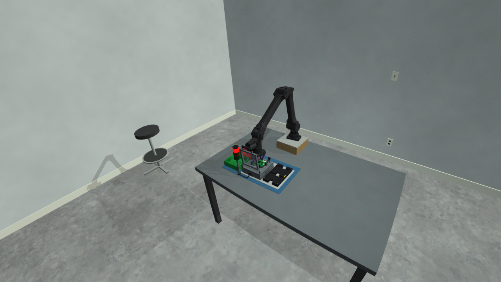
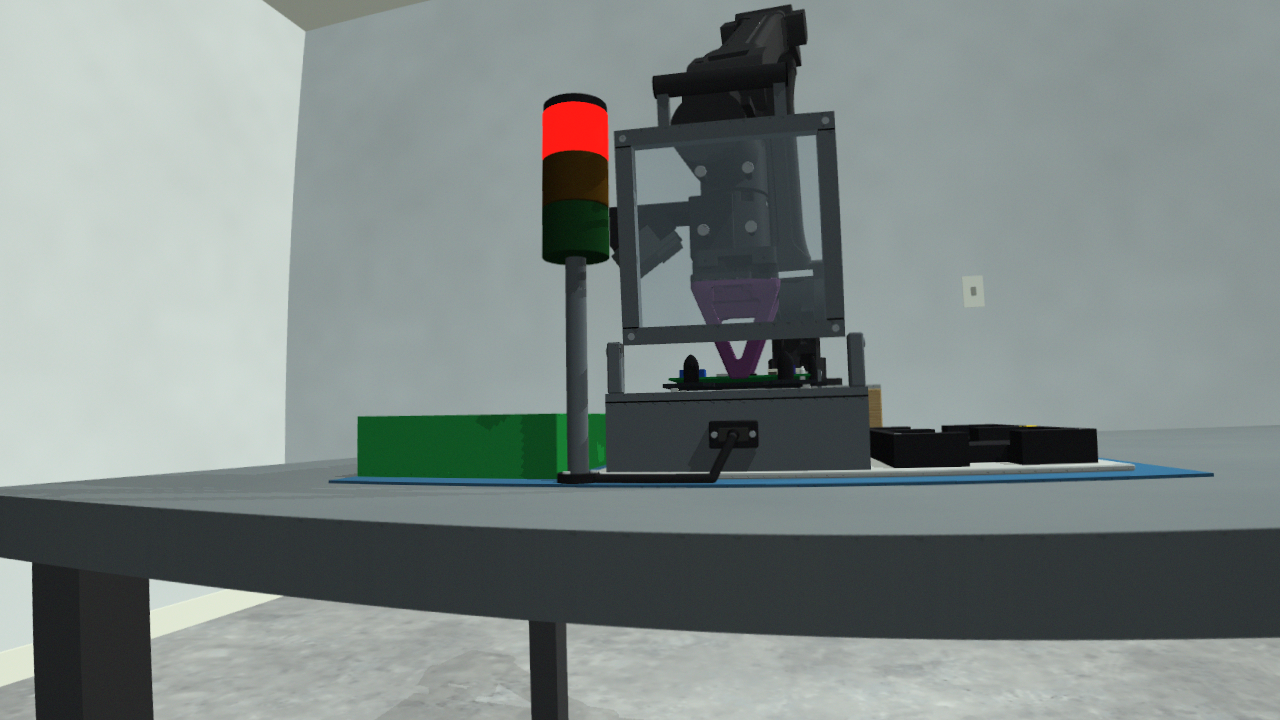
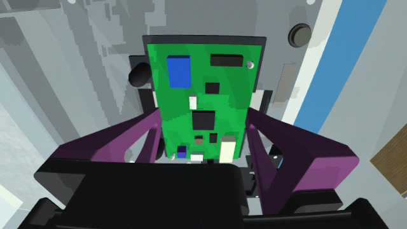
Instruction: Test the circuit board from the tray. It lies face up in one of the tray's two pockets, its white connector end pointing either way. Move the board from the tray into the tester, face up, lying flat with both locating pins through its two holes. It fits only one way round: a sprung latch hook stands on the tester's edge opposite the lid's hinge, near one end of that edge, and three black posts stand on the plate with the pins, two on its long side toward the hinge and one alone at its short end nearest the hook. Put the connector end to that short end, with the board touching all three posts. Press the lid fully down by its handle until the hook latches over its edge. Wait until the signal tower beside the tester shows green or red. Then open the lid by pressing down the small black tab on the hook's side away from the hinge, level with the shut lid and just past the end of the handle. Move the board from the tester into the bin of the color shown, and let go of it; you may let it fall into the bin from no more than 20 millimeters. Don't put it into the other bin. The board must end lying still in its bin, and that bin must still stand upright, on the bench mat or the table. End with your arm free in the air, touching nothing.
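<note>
Right now my hand is right at the green circuit board. Also, from my hand: black tester plate: 10 mm ahead, 10 mm to the left, 10 mm below; black latch hook: 50 mm behind, 70 mm to the left, 10 mm above; clear lid: 110 mm ahead, 10 mm to the right, 110 mm above.
</note>
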